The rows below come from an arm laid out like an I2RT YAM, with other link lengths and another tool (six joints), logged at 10 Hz.
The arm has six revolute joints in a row. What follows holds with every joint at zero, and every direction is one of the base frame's.
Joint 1 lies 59.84 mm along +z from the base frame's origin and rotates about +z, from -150 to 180 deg.
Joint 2 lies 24 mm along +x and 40.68 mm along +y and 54.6 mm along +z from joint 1 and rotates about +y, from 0 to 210 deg.
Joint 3 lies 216.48 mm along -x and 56.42 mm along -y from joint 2 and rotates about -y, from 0 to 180 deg.
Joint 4 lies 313.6 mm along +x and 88.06 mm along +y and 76.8 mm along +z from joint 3 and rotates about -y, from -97 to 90 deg.
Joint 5 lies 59.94 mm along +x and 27.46 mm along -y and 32.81 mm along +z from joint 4 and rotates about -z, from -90 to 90 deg.
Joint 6 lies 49.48 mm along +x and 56.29 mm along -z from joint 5 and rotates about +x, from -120 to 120 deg.
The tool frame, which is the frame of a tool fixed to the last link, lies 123 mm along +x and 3 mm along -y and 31 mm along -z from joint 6; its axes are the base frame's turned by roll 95.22, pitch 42.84 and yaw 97.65 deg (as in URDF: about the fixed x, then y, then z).
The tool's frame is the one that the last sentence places.
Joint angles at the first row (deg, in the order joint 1, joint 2, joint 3, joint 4, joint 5, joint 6):
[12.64, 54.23, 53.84, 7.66, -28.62, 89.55]
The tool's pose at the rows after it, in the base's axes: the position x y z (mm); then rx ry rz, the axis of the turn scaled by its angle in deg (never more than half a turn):
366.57, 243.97, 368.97, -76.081, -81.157, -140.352
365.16, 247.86, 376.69, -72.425, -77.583, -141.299
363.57, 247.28, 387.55, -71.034, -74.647, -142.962
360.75, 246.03, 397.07, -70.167, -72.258, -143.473
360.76, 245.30, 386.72, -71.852, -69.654, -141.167
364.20, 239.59, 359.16, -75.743, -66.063, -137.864
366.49, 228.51, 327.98, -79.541, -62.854, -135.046
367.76, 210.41, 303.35, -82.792, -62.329, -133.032
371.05, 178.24, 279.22, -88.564, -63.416, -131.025
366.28, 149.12, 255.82, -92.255, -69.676, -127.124
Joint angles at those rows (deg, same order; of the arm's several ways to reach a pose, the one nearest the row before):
[12.48, 55.12, 53.00, 12.93, -30.40, 93.14]
[12.72, 55.88, 52.43, 17.80, -31.44, 96.78]
[12.94, 55.66, 52.50, 19.99, -30.67, 98.91]
[12.93, 55.25, 52.81, 20.85, -30.49, 100.93]
[12.80, 54.64, 50.77, 21.55, -30.63, 103.58]
[11.93, 53.34, 45.89, 23.20, -30.67, 106.89]
[10.13, 51.34, 40.05, 25.17, -31.40, 109.80]
[6.63, 48.90, 35.66, 25.02, -34.15, 110.58]
[0.36, 45.62, 32.36, 20.89, -38.47, 108.90]
[-6.73, 43.33, 31.13, 13.53, -46.37, 102.68]

